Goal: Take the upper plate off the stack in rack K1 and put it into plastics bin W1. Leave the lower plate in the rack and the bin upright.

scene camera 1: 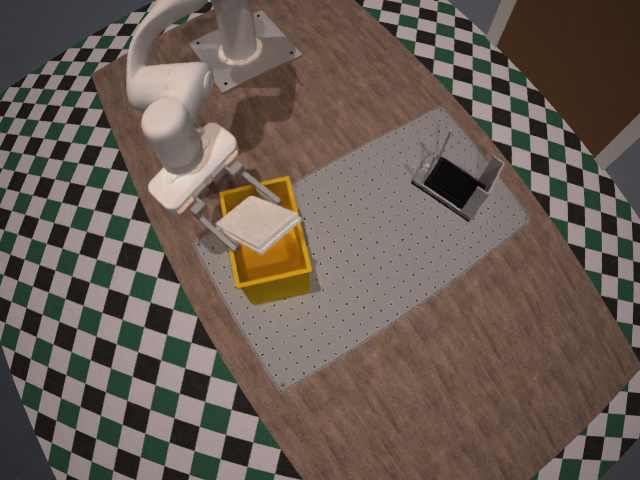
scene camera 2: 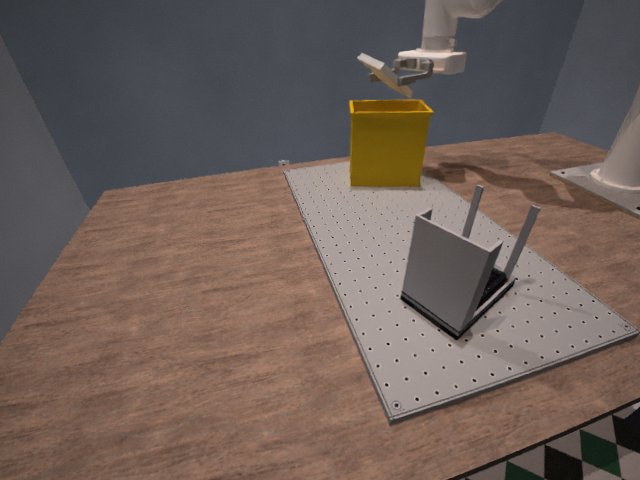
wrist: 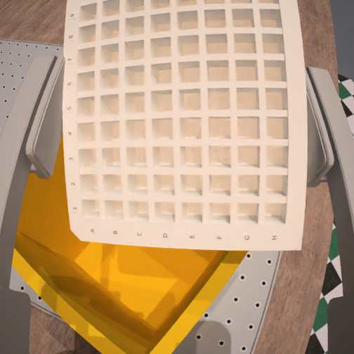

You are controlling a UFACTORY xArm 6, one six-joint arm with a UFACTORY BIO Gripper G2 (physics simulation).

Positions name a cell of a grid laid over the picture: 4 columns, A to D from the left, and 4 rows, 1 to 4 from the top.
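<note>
My gripper is there at (scene camera 1: B2), (scene camera 2: C1) and (wrist: C1). I also see a yellow plastics bin W1 (scene camera 2: C2), (scene camera 1: B3), (wrist: B4). A cream plate (scene camera 1: B2), (scene camera 2: C1), (wrist: C2) is in the scene as well, and so is a black plate (scene camera 1: C2), though in the wrist view the black plate is out of frame.
</note>
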